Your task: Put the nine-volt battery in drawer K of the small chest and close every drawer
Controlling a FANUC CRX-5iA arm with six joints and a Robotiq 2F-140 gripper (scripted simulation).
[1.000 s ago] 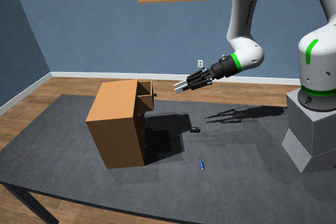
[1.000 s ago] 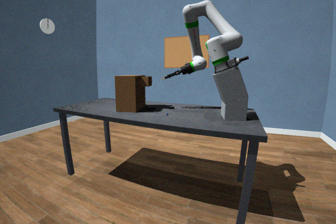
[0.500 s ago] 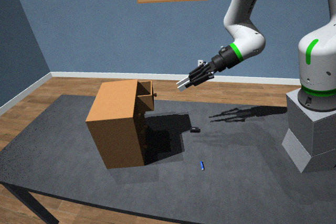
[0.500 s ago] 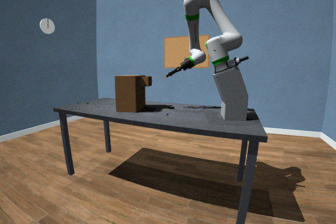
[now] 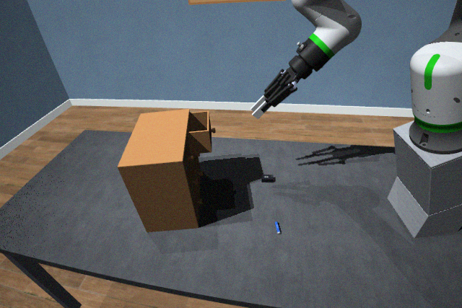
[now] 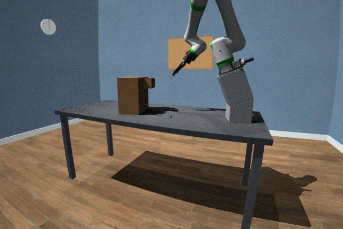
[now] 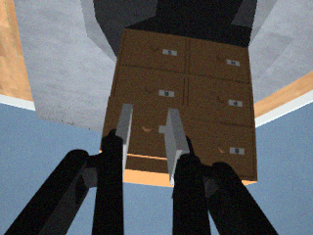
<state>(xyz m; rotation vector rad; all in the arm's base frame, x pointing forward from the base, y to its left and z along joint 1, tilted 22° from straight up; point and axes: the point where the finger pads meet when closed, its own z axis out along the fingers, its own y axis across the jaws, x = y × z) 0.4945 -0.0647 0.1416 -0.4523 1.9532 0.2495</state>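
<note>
Right now my hand is 4 cm past the nine-volt battery, 1 cm to the right of it and 31 cm above it. The rest, counted from my hand: blue cylinder (13 cm behind, 22 cm to the left, 32 cm below); drawer marked K (23 cm ahead, 12 cm to the left, 9 cm below).
</note>
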